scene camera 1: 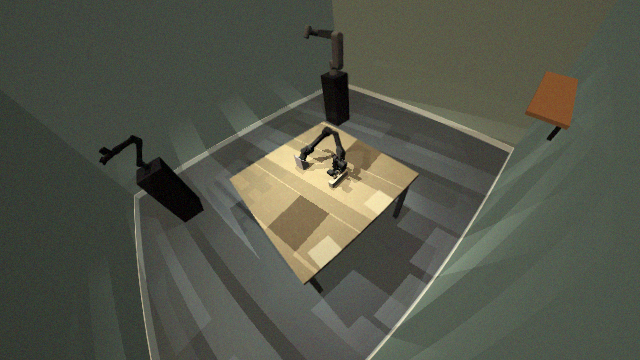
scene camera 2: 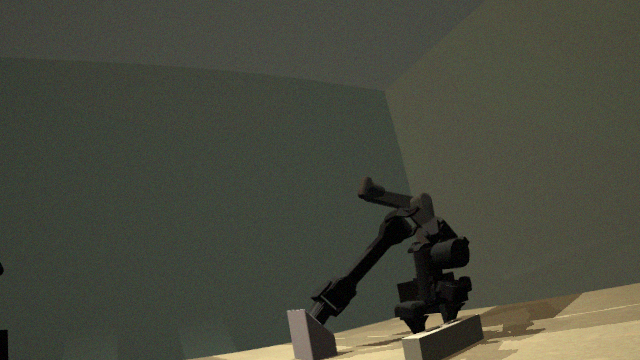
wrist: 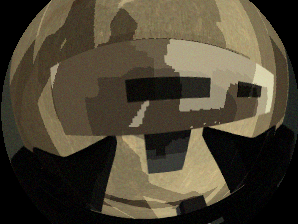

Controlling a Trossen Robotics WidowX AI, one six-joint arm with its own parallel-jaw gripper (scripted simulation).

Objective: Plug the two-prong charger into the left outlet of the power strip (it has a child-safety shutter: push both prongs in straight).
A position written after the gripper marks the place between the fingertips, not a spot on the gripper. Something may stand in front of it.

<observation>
The gripper (scene camera 2: pixel 437 340) is open, with nothing in its grasp. Further things: a charger (wrist: pixel 165 152).
The gripper is seen too in the wrist view (wrist: pixel 161 136).
</observation>
